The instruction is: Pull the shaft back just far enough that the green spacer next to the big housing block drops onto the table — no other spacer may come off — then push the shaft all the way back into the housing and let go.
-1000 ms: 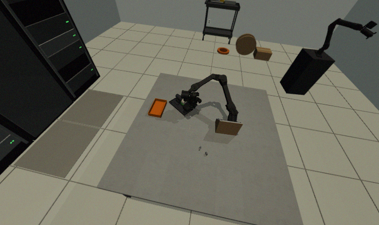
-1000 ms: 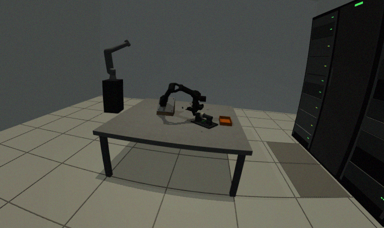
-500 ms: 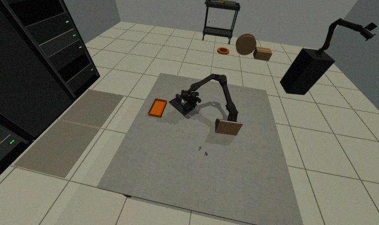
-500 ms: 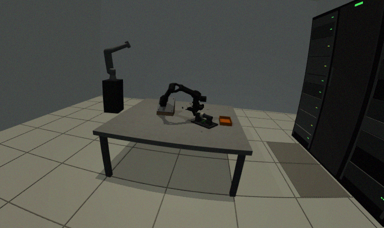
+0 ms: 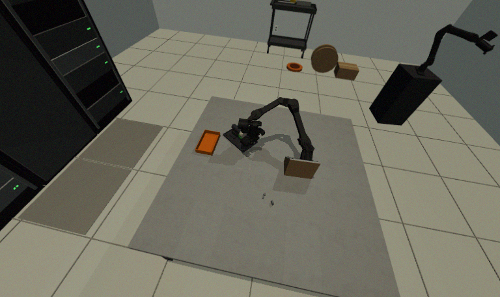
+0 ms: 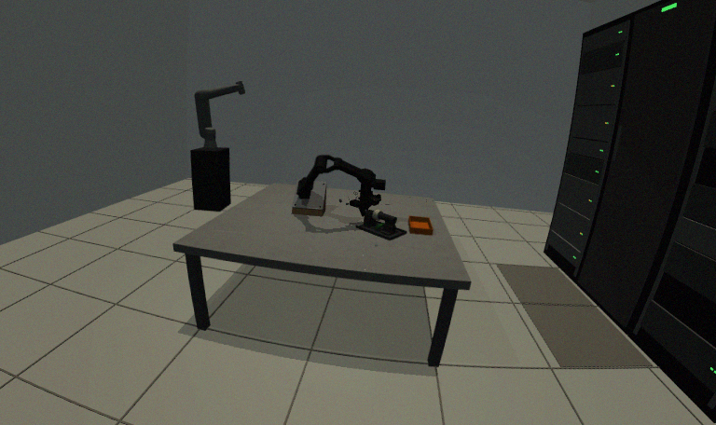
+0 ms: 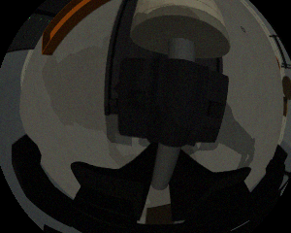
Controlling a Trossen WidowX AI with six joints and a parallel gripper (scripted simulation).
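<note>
Right now the grey shaft is 6 cm ahead of my gripper tip, 5 cm to the right of it and 3 cm above it. Also, from my gripper tip: pale spacer (6 cm ahead, 6 cm to the right, 3 cm above); then orange tray (32 cm ahead, 1 cm to the right, 4 cm below).
</note>
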